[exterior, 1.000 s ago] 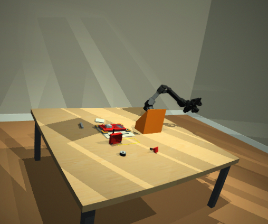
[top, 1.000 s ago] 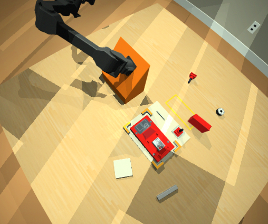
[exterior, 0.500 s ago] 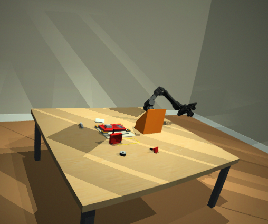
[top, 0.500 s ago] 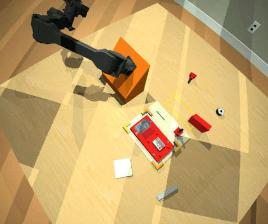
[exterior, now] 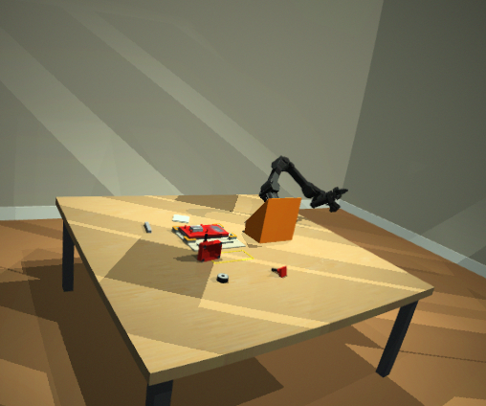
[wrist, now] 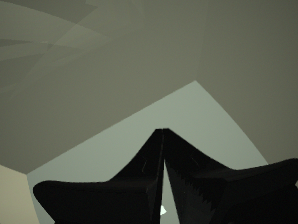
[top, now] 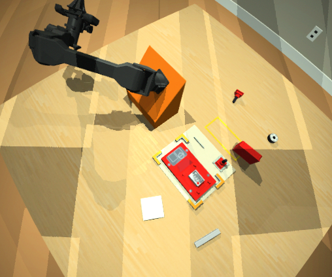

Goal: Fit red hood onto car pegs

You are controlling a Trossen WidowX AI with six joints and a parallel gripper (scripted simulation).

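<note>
My gripper tip is now 89 cm short of the red hood, 23 cm to the right of it and 20 cm above it. Also, from my gripper tip: grey engine block 85 cm ahead, 1 cm to the left, 21 cm below; black wheel 90 cm ahead, 40 cm to the left, 23 cm below; white pad 85 cm ahead, 19 cm to the right, 23 cm below.
</note>
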